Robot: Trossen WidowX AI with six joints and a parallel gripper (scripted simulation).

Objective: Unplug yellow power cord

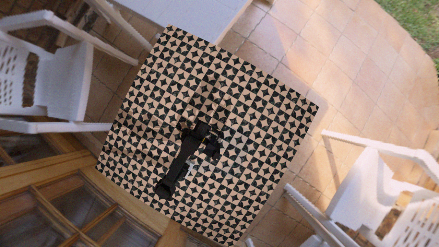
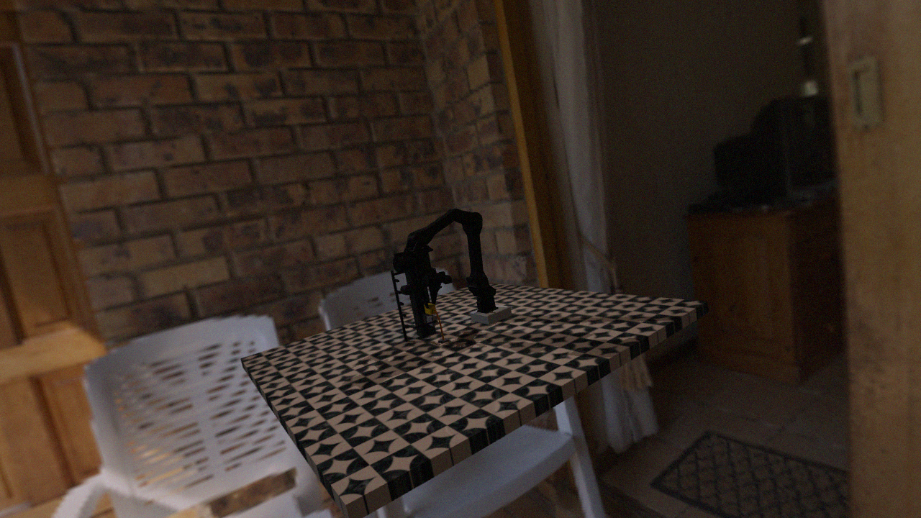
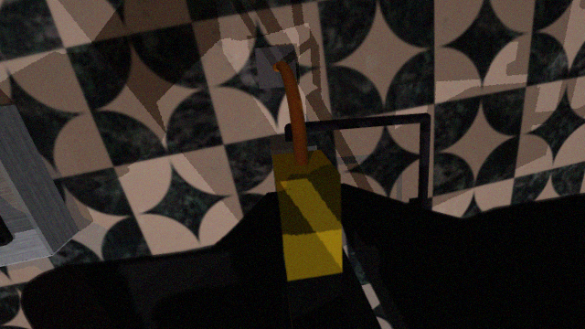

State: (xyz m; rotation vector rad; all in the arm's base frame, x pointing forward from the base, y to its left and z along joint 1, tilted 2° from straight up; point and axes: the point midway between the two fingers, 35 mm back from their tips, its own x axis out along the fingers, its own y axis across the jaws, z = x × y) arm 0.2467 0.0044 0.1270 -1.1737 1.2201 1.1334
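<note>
Now: the yellow plug 30 mm to the right of my gripper tip.
</note>
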